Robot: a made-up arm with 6 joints. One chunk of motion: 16 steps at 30 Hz.
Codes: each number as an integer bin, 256 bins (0 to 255) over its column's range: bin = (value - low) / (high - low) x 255, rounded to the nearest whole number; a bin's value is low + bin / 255 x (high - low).
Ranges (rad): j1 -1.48..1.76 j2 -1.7..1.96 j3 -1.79..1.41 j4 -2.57..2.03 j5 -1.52..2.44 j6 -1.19..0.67
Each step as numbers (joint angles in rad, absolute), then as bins.
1 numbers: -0.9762 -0.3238 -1.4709 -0.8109 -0.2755 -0.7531
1 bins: 40 96 25 98 80 60
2 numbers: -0.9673 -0.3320 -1.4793 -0.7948 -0.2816 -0.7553
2 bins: 40 95 25 98 80 60
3 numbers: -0.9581 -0.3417 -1.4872 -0.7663 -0.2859 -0.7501
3 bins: 41 95 24 100 79 60
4 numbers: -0.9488 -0.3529 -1.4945 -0.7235 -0.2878 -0.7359
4 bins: 42 94 24 102 79 62
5 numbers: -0.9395 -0.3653 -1.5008 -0.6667 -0.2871 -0.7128
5 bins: 43 93 23 106 79 65
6 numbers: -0.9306 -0.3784 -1.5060 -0.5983 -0.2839 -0.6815
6 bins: 43 92 23 109 80 70
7 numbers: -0.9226 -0.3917 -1.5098 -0.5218 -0.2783 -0.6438
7 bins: 44 91 22 114 80 75
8 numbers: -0.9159 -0.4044 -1.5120 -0.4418 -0.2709 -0.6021
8 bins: 44 90 22 118 80 81
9 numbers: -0.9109 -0.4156 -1.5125 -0.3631 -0.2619 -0.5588
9 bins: 45 89 22 122 81 87
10 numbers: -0.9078 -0.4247 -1.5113 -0.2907 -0.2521 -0.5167
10 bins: 45 89 22 126 82 92
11 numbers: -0.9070 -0.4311 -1.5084 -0.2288 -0.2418 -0.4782
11 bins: 45 88 22 130 82 98
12 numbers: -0.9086 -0.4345 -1.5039 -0.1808 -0.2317 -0.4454
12 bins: 45 88 23 132 83 102
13 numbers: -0.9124 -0.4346 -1.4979 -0.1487 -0.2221 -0.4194
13 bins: 45 88 23 134 84 106
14 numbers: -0.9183 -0.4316 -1.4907 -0.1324 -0.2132 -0.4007
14 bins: 44 88 24 135 84 108
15 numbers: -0.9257 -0.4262 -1.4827 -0.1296 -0.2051 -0.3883
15 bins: 44 89 24 135 85 110
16 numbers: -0.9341 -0.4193 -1.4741 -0.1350 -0.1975 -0.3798
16 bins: 43 89 25 135 85 111
